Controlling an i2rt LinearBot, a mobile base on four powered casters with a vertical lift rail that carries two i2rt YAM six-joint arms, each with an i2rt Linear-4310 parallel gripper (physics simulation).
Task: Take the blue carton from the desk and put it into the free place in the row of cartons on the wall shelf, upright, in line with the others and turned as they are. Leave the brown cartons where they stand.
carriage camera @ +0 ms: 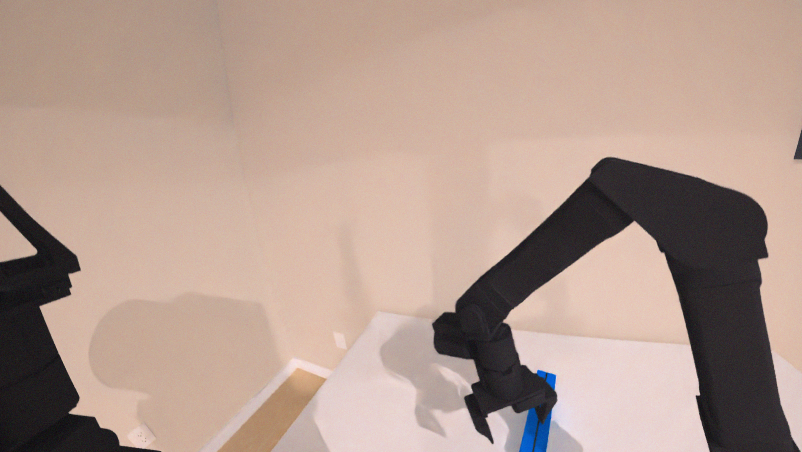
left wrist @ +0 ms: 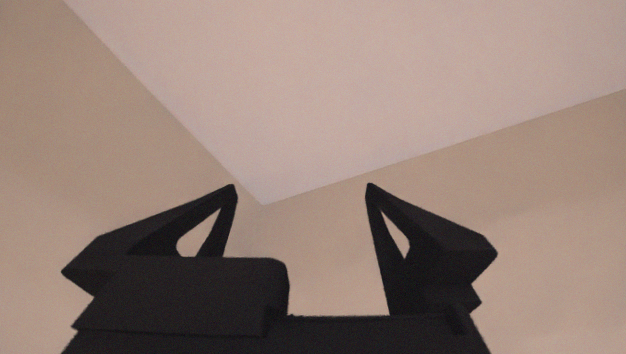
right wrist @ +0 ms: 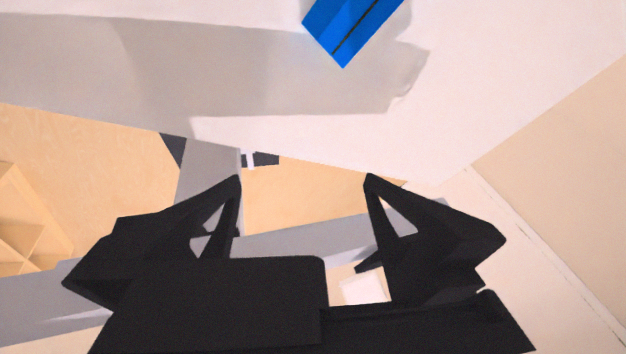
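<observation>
The blue carton (carriage camera: pixel 529 435) (right wrist: pixel 350 30) lies long and narrow on the white desk (carriage camera: pixel 359 404) (right wrist: pixel 475 100), with a dark line along its top. Its near end is cut off in the carriage view; one end shows at the top of the right wrist view. My right gripper (carriage camera: pixel 517 432) (right wrist: pixel 304 180) is open and empty, above the desk; in the carriage view one finger overlaps the carton, the other is left of it. My left gripper (left wrist: pixel 300 190) is open and empty, up high, facing the ceiling corner. The wall shelf's row and the brown cartons do not show.
A dark edge (carriage camera: pixel 798 145) shows at the carriage view's right border; I cannot tell what it is. Walls stand behind and left of the desk. In the right wrist view, a light wooden compartment unit (right wrist: pixel 62 242) stands at the lower left.
</observation>
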